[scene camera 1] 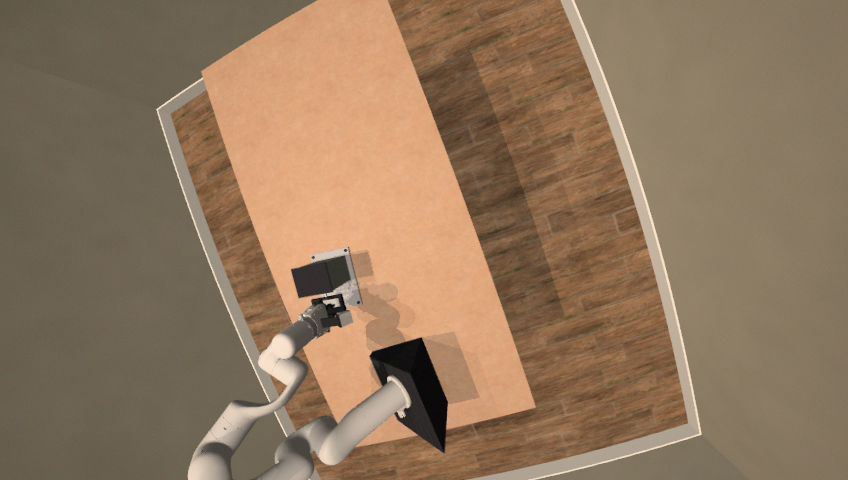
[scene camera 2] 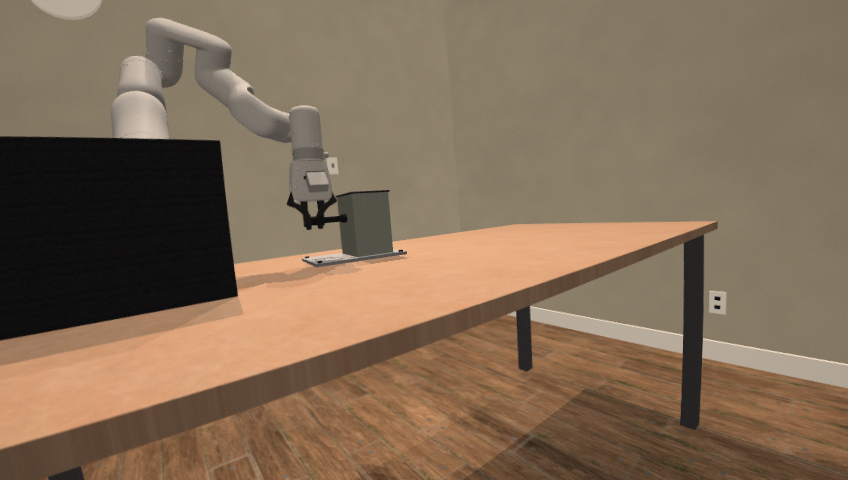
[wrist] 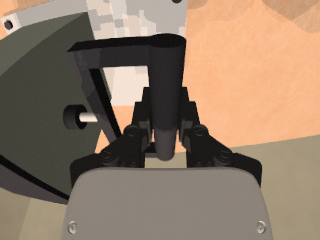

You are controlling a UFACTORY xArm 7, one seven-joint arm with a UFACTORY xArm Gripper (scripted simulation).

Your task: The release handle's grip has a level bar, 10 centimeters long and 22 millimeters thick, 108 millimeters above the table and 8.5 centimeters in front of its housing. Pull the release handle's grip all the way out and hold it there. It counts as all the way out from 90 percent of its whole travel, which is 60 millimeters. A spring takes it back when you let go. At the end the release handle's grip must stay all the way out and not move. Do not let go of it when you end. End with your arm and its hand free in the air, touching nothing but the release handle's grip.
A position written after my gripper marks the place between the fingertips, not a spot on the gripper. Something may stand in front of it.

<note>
I see my gripper (scene camera 2: 314, 229) and a grey base plate (scene camera 2: 339, 258).
My gripper also shows in scene camera 1 (scene camera 1: 332, 309) and in the wrist view (wrist: 165, 98).
</note>
